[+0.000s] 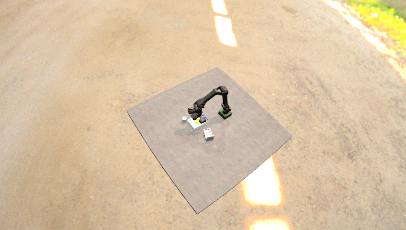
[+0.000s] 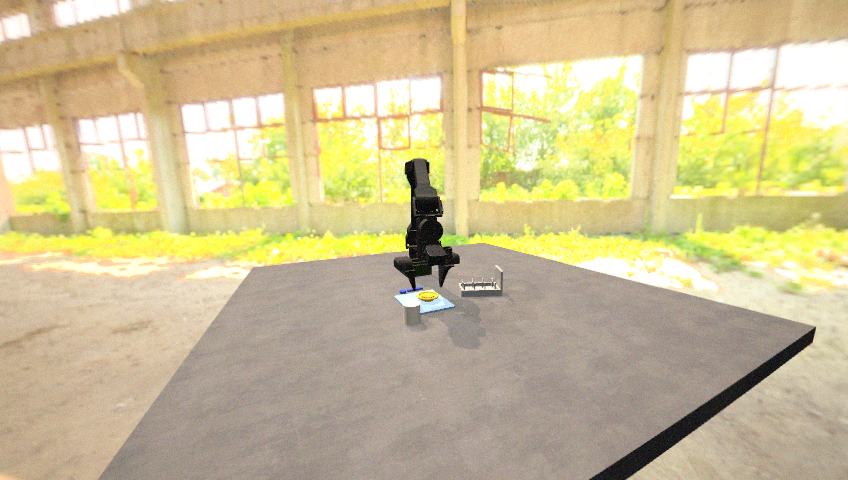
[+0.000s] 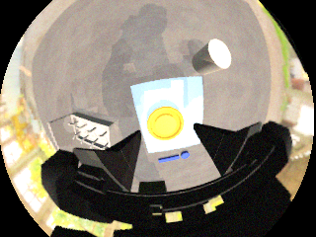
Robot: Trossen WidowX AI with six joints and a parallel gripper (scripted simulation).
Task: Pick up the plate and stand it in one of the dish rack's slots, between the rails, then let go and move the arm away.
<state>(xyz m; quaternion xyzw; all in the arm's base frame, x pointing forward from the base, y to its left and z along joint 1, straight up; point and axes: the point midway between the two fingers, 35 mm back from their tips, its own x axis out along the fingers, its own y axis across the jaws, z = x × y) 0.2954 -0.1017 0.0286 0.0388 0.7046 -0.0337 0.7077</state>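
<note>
Right now the yellow plate is 2 cm below my gripper tip. The rest, counted from my gripper tip: white cup 10 cm ahead, 10 cm to the right, 2 cm below; grey dish rack 2 cm ahead, 18 cm to the left, 2 cm below; light blue mat 2 cm to the right, 4 cm below.
</note>
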